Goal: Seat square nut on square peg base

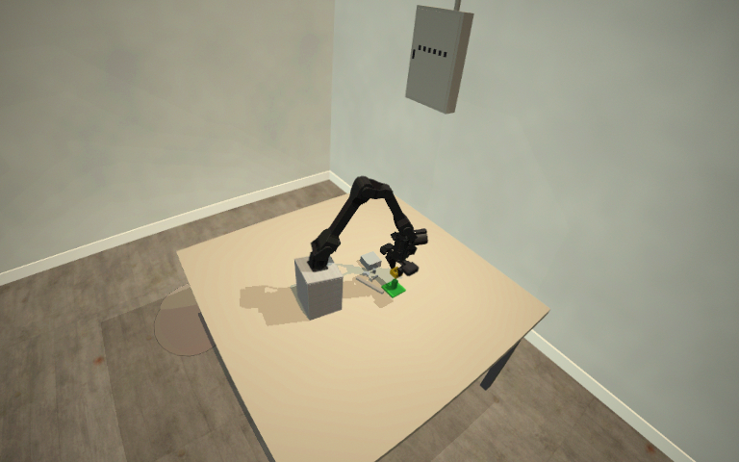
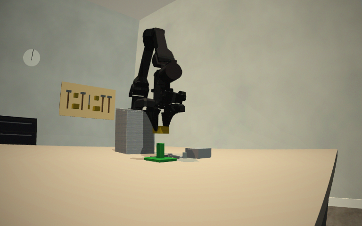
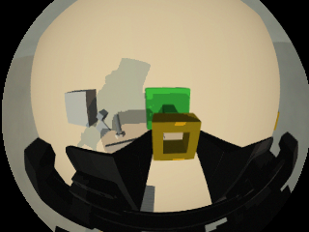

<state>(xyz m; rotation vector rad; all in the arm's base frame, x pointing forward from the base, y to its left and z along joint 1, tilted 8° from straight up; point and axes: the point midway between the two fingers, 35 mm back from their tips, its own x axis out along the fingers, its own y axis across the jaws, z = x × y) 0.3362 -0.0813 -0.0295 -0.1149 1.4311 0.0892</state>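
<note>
Right now the grey bolt-like piece is 50 mm behind my hand, 90 mm to the left of it and 130 mm below it. The rest, counted from my hand: thin pale tool-like piece (90 mm behind, 70 mm to the left, 130 mm below); then grey block (10 mm behind, 190 mm to the left, 120 mm below).
</note>
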